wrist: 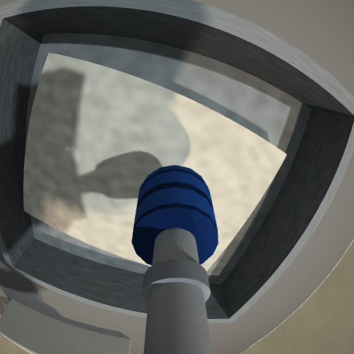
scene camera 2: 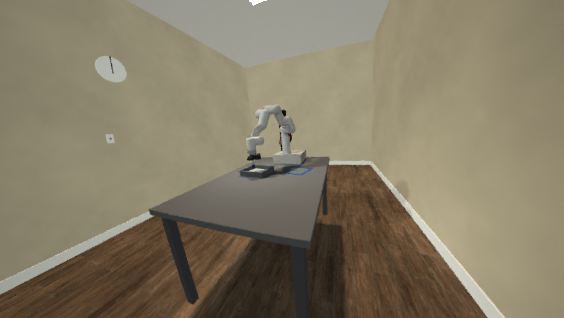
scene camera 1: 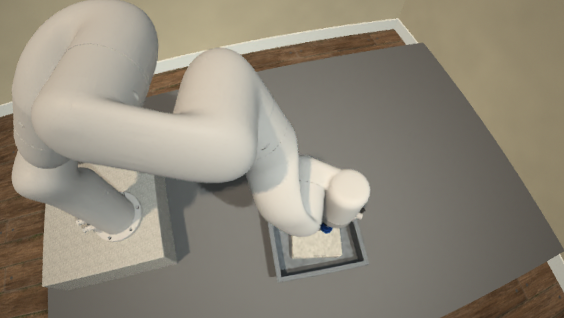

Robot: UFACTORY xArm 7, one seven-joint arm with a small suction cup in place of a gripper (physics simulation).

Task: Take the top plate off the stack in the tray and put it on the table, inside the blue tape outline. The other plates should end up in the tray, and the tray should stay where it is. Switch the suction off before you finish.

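Seen in the pictures: end effector, tool point: (scene camera 2: 253, 167) (scene camera 1: 326, 227); arm's base, origin of the base link: (scene camera 2: 286, 153) (scene camera 1: 118, 216).
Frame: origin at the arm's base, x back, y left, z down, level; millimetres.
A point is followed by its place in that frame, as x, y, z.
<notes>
The suction cup (scene camera 1: 326, 228) (scene camera 2: 253, 166) (wrist: 175, 200) is blue and points down over the stack in the tray, low above the top plate. No plate is seen lifted on it; the exact gap below the cup is hidden. The top plate (scene camera 1: 317, 245) {-429, -244, 73} (scene camera 2: 257, 170) {-437, -197, 73} (wrist: 225, 145) is cream and lies flat in the tray; the arm hides its back part in scene camera 1. Its edges cover the plates below. The grey tray (scene camera 1: 322, 273) {-404, -312, 51} (scene camera 2: 256, 175) {-558, -161, 81} (wrist: 327, 170) stands on the table. The blue tape outline (scene camera 2: 300, 173) {-456, 193, 101} shows beside the tray in scene camera 2.
The arm (scene camera 1: 145, 142) {-225, -188, -475} (scene camera 2: 262, 120) {-369, -125, -366} reaches over the grey table (scene camera 1: 440, 200) {-828, -289, 101} (scene camera 2: 245, 205) {-1013, -53, 101} from its pale base block (scene camera 1: 107, 250) {44, -72, 0} (scene camera 2: 290, 157) {-111, 61, 30}. The tray's raised walls surround the stack. A person (scene camera 2: 284, 137) is partly hidden behind the arm.
</notes>
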